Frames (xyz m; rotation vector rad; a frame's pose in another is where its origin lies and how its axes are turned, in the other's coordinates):
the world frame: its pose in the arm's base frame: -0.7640 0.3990 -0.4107 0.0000 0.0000 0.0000
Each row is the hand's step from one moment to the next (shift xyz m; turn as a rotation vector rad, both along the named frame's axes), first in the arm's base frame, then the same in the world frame.
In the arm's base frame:
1: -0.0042 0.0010 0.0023 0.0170 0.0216 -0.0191
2: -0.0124 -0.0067 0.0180 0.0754 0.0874 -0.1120
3: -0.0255 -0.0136 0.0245 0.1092 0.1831 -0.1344
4: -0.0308 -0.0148 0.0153 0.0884 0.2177 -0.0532
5: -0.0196 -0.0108 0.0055 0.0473 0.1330 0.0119
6: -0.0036 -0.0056 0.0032 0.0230 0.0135 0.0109
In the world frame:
1: -0.0042 0.0010 0.0023 0.0170 0.0216 -0.0191
2: -0.0124 -0.0067 0.0180 0.0754 0.0874 -0.1120
3: -0.0255 -0.0136 0.0245 0.1092 0.1831 -0.1344
4: -0.0308 -0.0148 0.0153 0.0884 0.2177 -0.0532
5: -0.0196 -0.0108 0.0055 0.0473 0.1330 0.0119
6: -0.0036 -0.0056 0.0032 0.0230 0.0135 0.0109

